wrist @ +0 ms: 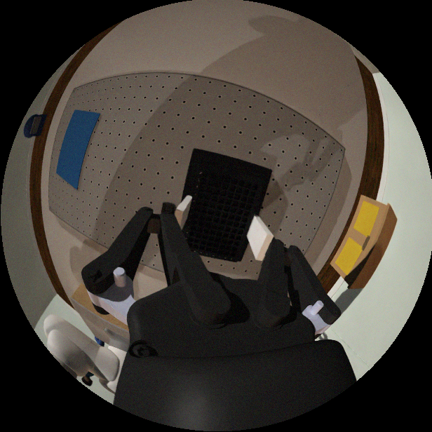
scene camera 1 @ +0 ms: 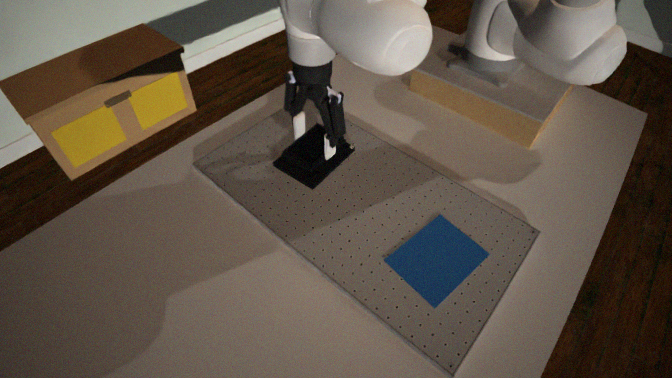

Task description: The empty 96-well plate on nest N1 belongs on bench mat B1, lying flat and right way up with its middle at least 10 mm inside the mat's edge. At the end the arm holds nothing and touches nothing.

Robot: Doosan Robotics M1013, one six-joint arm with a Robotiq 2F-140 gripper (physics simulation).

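Frame: origin at the arm's base, x ahead, y left, z up, level; metres.
Seen in the pictures: gripper, fingertip midpoint: (scene camera 1: 314, 147); arm's base at its link origin: (scene camera 1: 486, 65).
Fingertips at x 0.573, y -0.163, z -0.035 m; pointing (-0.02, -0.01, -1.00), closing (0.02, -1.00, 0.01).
Note:
Pixels of each thing's top centre, then the offset from my fingertips to it. Level surfaces: height alone.
- black 96-well plate at its top centre: (scene camera 1: 314, 143) dy +0.000, dx +0.000, dz +0.011 m
- black nest N1 at its top centre: (scene camera 1: 314, 153) dy -0.001, dx +0.000, dz -0.021 m
- blue bench mat B1 at its surface level: dz -0.034 m
- perforated grey board at its surface level: dz -0.036 m
The black 96-well plate (scene camera 1: 309, 150) (wrist: 225, 205) sits flat in the black nest N1 (scene camera 1: 312, 182) (wrist: 231, 156), well grid facing up in the wrist view. Plate and nest are both dark, so the line between them is hard to see. My gripper (scene camera 1: 314, 146) (wrist: 219, 215) points down over the nest, shut on the plate, with one white fingertip pad at each of two opposite sides. The blue bench mat B1 (scene camera 1: 437, 261) (wrist: 77, 150) lies flat, apart from the nest, at the right in the scene view and the far left in the wrist view.
A perforated grey board (scene camera 1: 350, 240) (wrist: 150, 115) bears nest and mat. The arm's base stands on a wooden block (scene camera 1: 470, 111) behind the board. A wooden box with yellow panels (scene camera 1: 123, 117) (wrist: 356, 239) stands beyond the table edge, at the left in the scene view.

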